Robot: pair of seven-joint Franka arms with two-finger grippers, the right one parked.
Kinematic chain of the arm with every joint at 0, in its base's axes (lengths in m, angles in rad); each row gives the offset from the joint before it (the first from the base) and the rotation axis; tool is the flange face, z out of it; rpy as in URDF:
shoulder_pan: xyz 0 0 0.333 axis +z
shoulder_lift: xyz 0 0 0 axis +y
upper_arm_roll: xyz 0 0 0.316 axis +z
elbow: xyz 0.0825 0 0 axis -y
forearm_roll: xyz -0.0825 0 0.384 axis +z
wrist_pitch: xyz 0 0 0 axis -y
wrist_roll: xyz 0.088 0 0 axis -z
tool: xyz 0 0 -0.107 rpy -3.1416 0 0
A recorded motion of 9 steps. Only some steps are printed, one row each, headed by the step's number.
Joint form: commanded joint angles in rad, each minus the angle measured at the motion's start. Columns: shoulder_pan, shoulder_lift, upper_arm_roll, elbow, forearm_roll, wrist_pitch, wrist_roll.
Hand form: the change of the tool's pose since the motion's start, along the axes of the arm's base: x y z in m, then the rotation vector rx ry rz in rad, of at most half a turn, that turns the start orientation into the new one. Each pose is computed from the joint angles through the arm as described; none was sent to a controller.
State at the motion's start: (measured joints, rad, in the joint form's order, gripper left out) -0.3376 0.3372 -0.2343 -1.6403 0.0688 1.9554 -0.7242
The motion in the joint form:
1: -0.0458 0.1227 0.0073 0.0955 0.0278 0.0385 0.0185
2: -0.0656 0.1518 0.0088 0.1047 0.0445 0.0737 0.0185
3: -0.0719 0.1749 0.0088 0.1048 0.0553 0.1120 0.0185
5: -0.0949 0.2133 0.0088 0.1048 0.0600 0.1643 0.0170
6: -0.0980 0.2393 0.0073 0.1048 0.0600 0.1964 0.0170
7: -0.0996 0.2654 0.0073 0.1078 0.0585 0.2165 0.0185
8: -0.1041 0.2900 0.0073 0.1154 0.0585 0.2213 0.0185
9: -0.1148 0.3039 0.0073 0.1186 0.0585 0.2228 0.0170
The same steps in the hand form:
1: 0.0162 -0.0327 -0.0326 -0.0070 -0.0125 -0.0597
2: 0.0160 -0.0460 -0.0449 -0.0088 -0.0308 -0.0840
3: 0.0180 -0.0520 -0.0571 -0.0149 -0.0461 -0.0949
5: 0.0140 -0.0688 -0.0787 -0.0289 -0.0550 -0.1182
6: 0.0149 -0.0734 -0.0935 -0.0391 -0.0564 -0.1221
7: 0.0162 -0.0758 -0.1084 -0.0440 -0.0501 -0.1235
8: 0.0159 -0.0791 -0.1216 -0.0419 -0.0374 -0.1267
9: 0.0119 -0.0855 -0.1297 -0.0395 -0.0281 -0.1353

